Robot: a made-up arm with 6 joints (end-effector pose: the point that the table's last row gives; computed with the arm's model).
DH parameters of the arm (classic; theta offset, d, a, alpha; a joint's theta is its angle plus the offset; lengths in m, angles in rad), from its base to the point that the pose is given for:
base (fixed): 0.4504 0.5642 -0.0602 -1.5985
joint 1: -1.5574 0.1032 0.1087 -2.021
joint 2: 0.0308 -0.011 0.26 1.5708
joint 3: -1.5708 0 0.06 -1.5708
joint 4: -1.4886 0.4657 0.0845 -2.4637
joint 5: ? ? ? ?
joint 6: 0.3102 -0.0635 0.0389 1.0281
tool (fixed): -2.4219 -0.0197 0 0
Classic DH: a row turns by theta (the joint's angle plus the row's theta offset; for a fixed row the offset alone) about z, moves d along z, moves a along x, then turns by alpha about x.
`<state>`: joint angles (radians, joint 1 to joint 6).
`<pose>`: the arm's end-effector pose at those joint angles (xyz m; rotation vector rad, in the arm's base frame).
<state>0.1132 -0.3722 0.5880 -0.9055 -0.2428 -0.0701</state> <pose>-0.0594 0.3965 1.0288 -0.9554 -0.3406 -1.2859</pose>
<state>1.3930 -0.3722 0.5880 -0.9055 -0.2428 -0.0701</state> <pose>0.2413 0.5262 0.5184 -1.9989 0.2487 -0.4887</pose>
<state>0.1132 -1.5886 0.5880 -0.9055 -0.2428 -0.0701</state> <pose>-0.1132 0.5251 0.4948 -1.8914 -1.2243 -0.8883</pose>
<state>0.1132 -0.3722 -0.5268 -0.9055 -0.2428 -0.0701</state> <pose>-0.2496 0.3521 0.9463 -0.0887 -1.2312 -1.2512</pose>
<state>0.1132 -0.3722 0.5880 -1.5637 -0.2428 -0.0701</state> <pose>0.0178 0.3737 0.9701 -1.2929 -0.6004 -1.7911</pose>
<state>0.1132 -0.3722 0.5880 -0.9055 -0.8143 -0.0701</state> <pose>-0.0347 0.4171 0.9967 -0.3943 -0.2493 -1.1152</pose>
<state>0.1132 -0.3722 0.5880 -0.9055 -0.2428 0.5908</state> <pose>-0.0805 0.3791 1.0316 -1.5406 -0.2516 -0.8391</pose>
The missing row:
joint 5: 0.1054 0.3467 -0.0665 0.8956
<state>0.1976 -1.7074 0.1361 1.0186 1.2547 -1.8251</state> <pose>-0.2234 0.6649 0.7265 -0.6088 -0.5778 -0.1954</pose>
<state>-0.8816 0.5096 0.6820 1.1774 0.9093 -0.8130</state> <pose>-0.3525 -0.4728 0.7596 1.2850 -0.5389 -0.0312</pose>
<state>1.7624 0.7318 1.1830 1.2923 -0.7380 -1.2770</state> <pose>0.4479 -0.1556 0.5707 -1.3505 -1.7962 1.1670</pose>
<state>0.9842 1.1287 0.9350 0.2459 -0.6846 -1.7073</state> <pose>0.2798 -0.2608 0.9139 -1.4485 -1.9525 1.3458</pose>
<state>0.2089 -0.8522 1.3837 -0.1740 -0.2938 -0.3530</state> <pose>0.0933 0.5178 0.8556 -1.1582 0.5196 -1.1709</pose>
